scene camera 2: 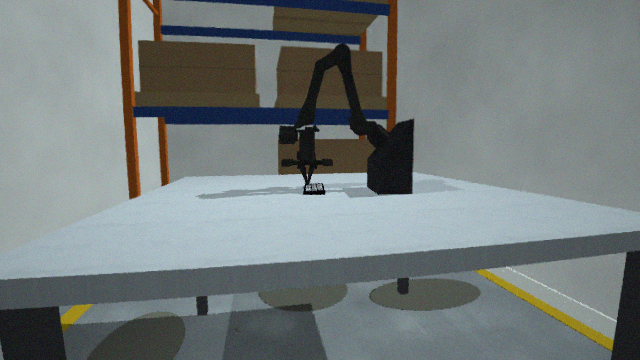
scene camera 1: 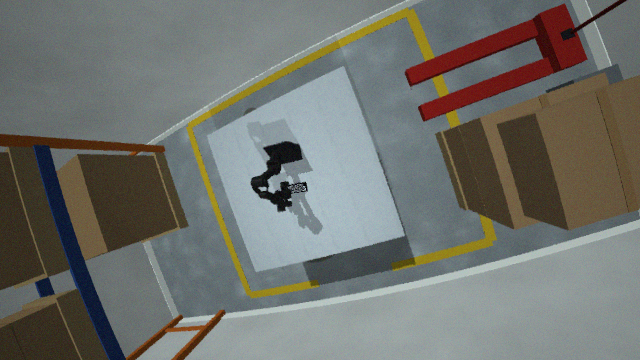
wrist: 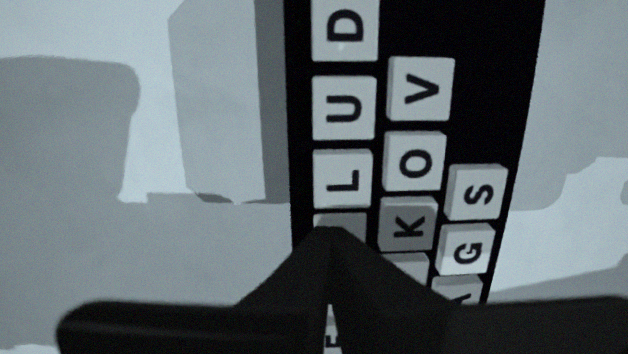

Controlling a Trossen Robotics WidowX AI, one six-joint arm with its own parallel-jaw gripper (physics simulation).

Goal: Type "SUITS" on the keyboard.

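Frame: origin at the arm's base, x ahead, y left, z up, level; millimetres.
Seen in the pictures: gripper, fingertip midpoint: (scene camera 2: pixel 307 185) (scene camera 1: pixel 290 192) (wrist: pixel 327 239); arm's base, origin of the base link: (scene camera 2: pixel 384 141) (scene camera 1: pixel 275 155).
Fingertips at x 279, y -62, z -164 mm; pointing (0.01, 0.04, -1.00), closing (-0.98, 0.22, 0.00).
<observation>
Offsets run from my fingertips to a thing's top centre. Level surfaces: height alone.
The small black keyboard @(dx -18, dy +34, dz +5 mm) (scene camera 1: pixel 301 188) (scene camera 2: pixel 314 192) (wrist: pixel 415 27) with pale square keys lies on the white table. My gripper (scene camera 2: pixel 307 183) (wrist: pixel 327 239) is shut and empty, pointing down. In the wrist view its joined fingertips cover most of a shaded key just below the L key @(dx -8, dy -20, dz +5 mm) (wrist: pixel 343 178); that key's letter is hidden. The tips are at or very close to its top; contact cannot be told. The U key @(dx -11, dy -41, dz +5 mm) (wrist: pixel 344 108) and the S key @(dx -47, dy -8, dz +5 mm) (wrist: pixel 477 192) show uncovered. The T key cannot be made out. The fingers hide the lower keys.
The D key @(dx -15, dy -61, dz +5 mm) (wrist: pixel 345 27), V key @(dx -32, dy -42, dz +5 mm) (wrist: pixel 421 89), O key @(dx -29, dy -22, dz +5 mm) (wrist: pixel 414 161), K key @(dx -25, dy -2, dz +5 mm) (wrist: pixel 407 225) and G key @(dx -43, dy +12, dz +5 mm) (wrist: pixel 466 249) stand around the fingers. The table @(dz -11 mm) (scene camera 1: pixel 350 200) (scene camera 2: pixel 320 230) carries the arm's base (scene camera 2: pixel 392 165). A shelf rack (scene camera 2: pixel 392 60) with cardboard boxes stands behind.
</observation>
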